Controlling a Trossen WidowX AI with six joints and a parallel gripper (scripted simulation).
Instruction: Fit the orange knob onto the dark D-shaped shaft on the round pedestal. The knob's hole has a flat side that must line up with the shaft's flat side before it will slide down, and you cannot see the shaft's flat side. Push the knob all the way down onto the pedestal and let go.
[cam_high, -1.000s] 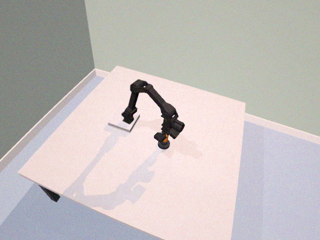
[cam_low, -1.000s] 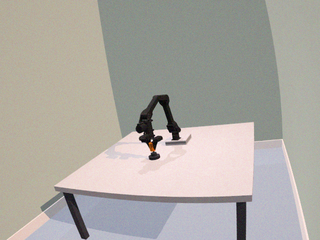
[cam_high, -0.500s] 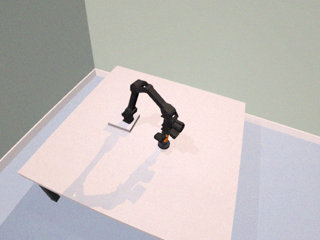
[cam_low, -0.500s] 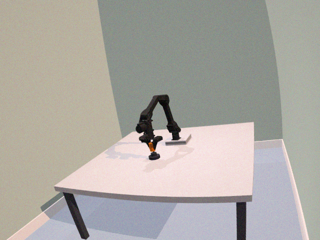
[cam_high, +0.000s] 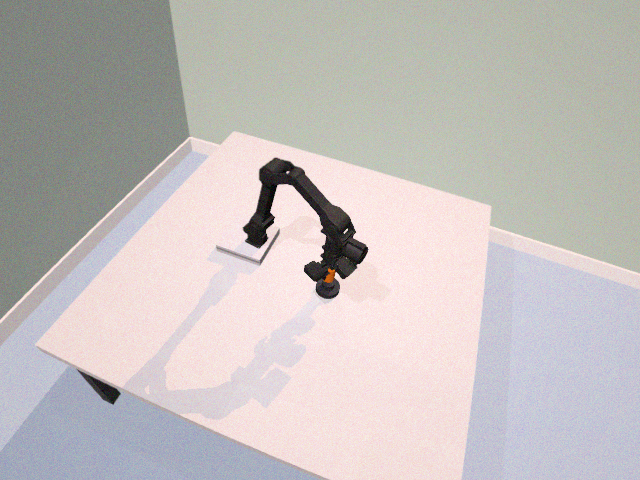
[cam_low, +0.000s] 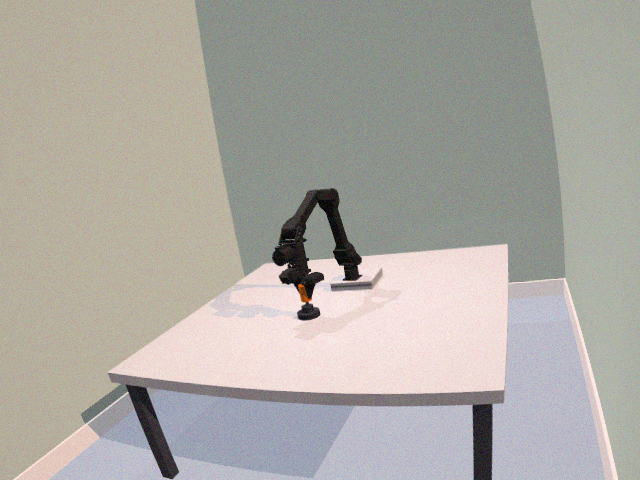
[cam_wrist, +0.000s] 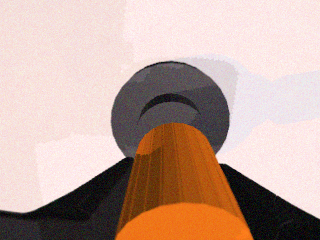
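Right now the orange knob is 2 cm above my gripper tip. Round my gripper tip: round pedestal: 4 cm below.
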